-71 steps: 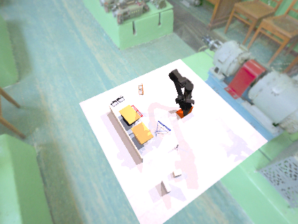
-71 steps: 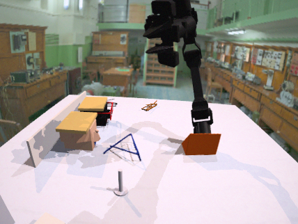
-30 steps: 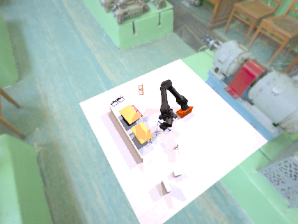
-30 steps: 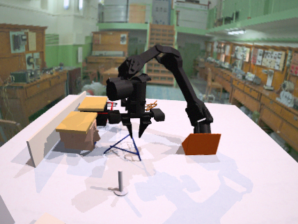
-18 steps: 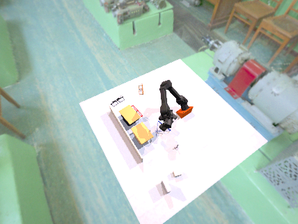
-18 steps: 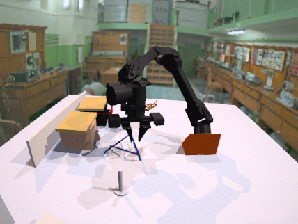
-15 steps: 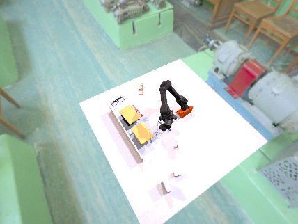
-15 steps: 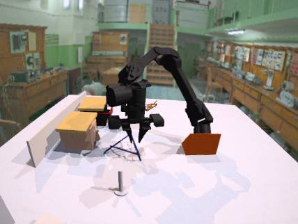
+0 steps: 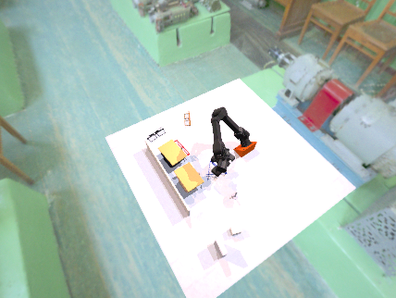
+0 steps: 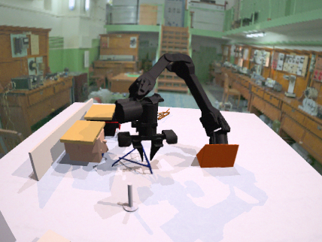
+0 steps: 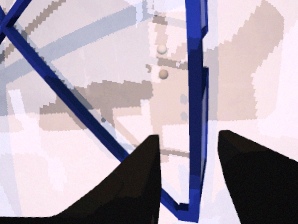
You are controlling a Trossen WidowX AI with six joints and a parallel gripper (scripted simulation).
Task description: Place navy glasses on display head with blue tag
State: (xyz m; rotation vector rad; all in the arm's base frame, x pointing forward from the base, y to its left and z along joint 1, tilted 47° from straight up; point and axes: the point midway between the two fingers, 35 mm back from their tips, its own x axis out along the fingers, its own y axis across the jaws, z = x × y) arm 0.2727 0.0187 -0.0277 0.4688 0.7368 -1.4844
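Right now the grey post is 5 cm ahead of my gripper tip, 18 cm to the left of it and 1 cm below it. From my gripper tip the other things lie so: pale backboard: 33 cm ahead, 20 cm to the right, 2 cm above.
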